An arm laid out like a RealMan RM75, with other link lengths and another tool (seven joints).
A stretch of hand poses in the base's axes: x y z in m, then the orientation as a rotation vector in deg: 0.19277 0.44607 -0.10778 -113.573 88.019 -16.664; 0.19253 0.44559 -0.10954 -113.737 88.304 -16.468; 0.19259 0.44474 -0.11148 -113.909 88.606 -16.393; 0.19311 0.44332 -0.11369 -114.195 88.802 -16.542; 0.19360 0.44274 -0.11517 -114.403 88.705 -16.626; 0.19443 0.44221 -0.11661 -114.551 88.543 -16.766; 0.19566 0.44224 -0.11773 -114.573 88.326 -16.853; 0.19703 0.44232 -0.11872 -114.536 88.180 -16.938; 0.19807 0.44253 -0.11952 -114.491 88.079 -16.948; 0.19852 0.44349 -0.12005 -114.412 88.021 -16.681; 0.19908 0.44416 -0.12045 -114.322 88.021 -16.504
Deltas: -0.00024 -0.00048 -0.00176 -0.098 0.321 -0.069; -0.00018 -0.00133 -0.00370 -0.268 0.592 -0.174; 0.00034 -0.00275 -0.00591 -0.601 0.745 -0.226; 0.00083 -0.00333 -0.00739 -0.762 0.746 -0.110; 0.00166 -0.00386 -0.00883 -0.890 0.659 0.011; 0.00289 -0.00383 -0.00995 -0.888 0.513 0.132; 0.00426 -0.00375 -0.01094 -0.863 0.378 0.188; 0.00530 -0.00354 -0.01174 -0.808 0.301 0.231; 0.00575 -0.00258 -0.01227 -0.600 0.371 0.302; 0.00631 -0.00191 -0.01267 -0.448 0.421 0.312
